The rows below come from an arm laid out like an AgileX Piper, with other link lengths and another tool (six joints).
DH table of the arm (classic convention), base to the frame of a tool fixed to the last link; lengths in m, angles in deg. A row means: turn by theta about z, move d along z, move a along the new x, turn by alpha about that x. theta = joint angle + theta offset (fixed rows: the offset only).
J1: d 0.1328; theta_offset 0; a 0; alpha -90
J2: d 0; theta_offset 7.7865; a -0.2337; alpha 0
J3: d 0; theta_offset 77.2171; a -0.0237; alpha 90
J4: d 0.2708; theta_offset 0; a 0; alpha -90
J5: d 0; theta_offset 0; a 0; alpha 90
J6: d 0.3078; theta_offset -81.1; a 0.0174; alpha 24
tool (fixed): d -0.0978; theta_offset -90; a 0; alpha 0
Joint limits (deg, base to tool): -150..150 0..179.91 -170..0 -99.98..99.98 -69.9..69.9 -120..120
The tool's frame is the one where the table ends.
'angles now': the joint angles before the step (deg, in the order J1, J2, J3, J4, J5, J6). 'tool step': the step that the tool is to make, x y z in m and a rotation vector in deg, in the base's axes. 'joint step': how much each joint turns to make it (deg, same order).
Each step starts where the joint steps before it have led.
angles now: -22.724 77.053 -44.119 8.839 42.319 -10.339
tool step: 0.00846 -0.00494 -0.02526 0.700 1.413 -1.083
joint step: -0.243 6.829 -0.921 0.542 -4.385 -0.036
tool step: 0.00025 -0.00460 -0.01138 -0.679 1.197 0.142
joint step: 0.000 2.749 -0.256 -1.312 -1.715 0.422
